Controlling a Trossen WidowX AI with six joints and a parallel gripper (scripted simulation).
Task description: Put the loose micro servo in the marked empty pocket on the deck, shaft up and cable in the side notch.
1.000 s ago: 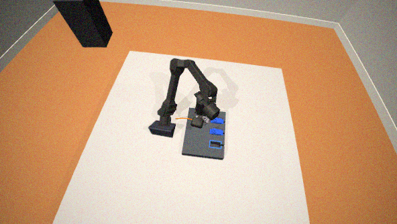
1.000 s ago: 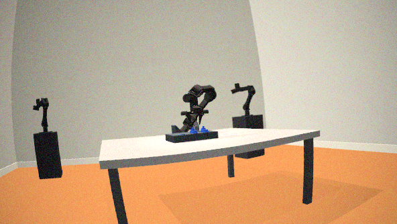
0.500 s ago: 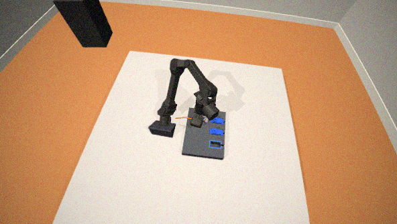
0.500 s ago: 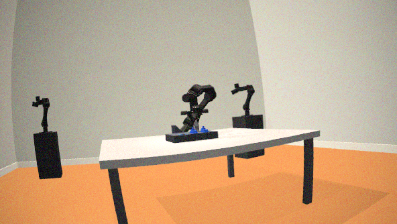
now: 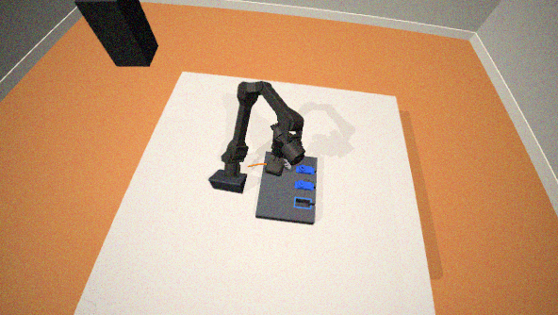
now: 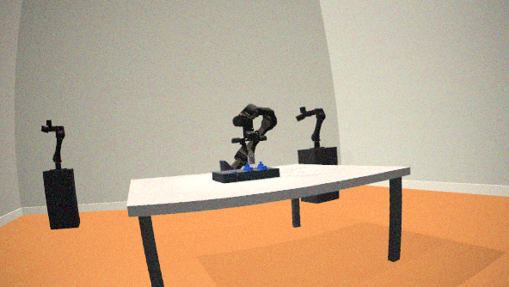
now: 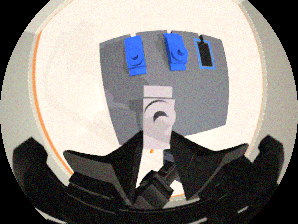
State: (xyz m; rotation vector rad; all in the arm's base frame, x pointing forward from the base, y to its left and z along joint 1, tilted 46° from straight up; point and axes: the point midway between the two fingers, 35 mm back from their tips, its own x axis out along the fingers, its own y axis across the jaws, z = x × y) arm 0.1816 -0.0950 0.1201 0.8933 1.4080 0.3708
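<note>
Now: the dark grey deck 100 mm below my gripper tip and 60 mm to the right of it.
</note>
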